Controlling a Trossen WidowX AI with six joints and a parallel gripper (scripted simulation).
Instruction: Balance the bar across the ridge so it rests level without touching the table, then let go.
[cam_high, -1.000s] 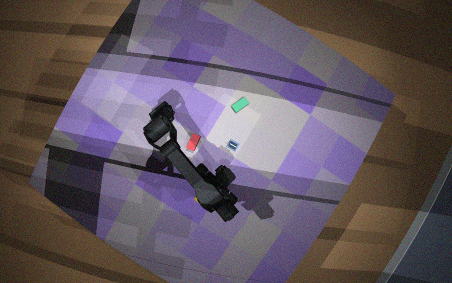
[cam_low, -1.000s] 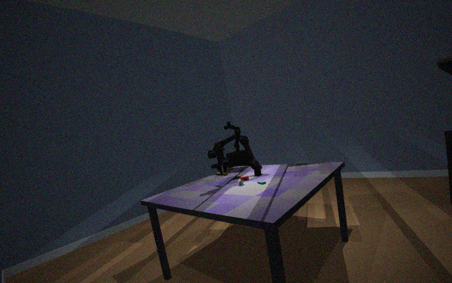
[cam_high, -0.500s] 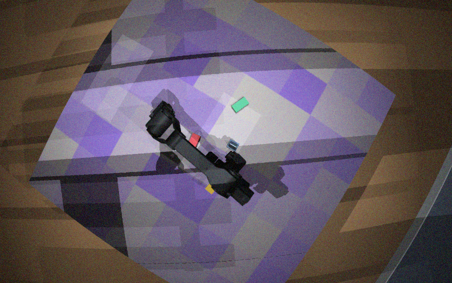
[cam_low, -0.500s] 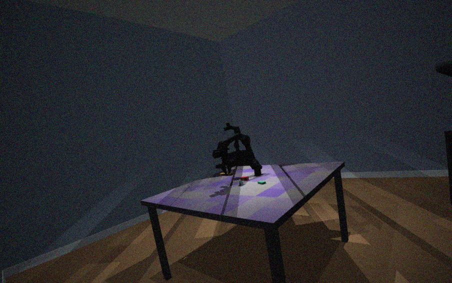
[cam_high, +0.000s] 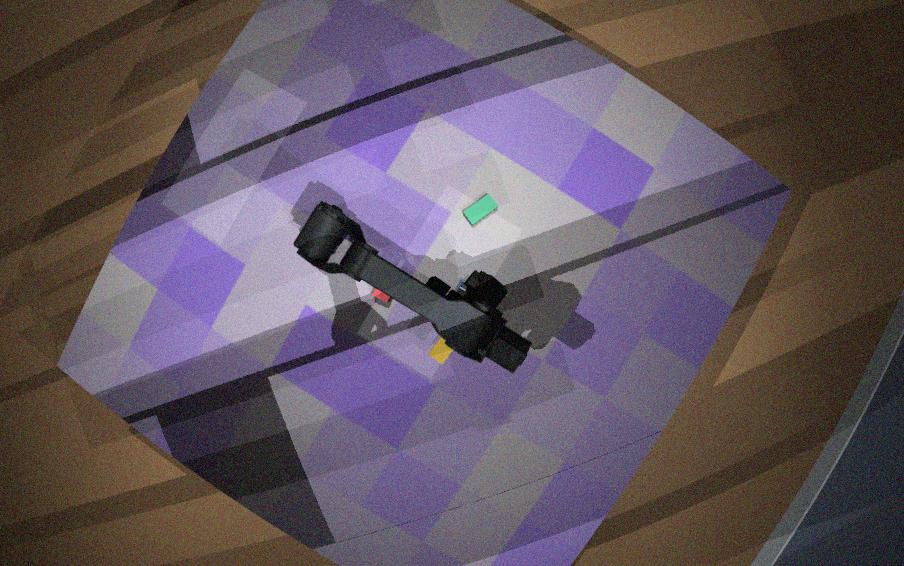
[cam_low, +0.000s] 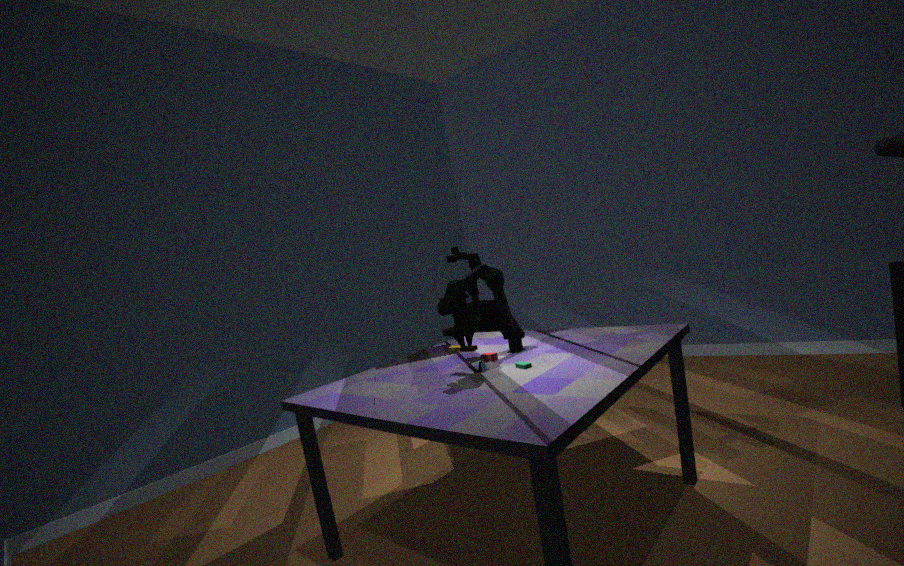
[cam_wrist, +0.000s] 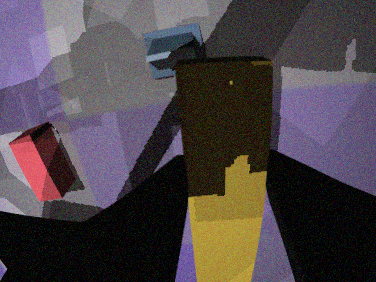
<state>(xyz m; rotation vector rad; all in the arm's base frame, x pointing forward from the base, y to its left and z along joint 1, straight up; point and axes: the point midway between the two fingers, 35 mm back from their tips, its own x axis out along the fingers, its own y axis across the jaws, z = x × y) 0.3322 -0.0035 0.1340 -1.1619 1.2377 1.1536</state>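
My gripper tip is 8 cm past the green block, 20 cm to the right of it and 9 cm above it. From my gripper tip the other things lie so: red block (17 cm behind, 3 cm to the right, 8 cm below); then yellow bar (3 cm to the right).
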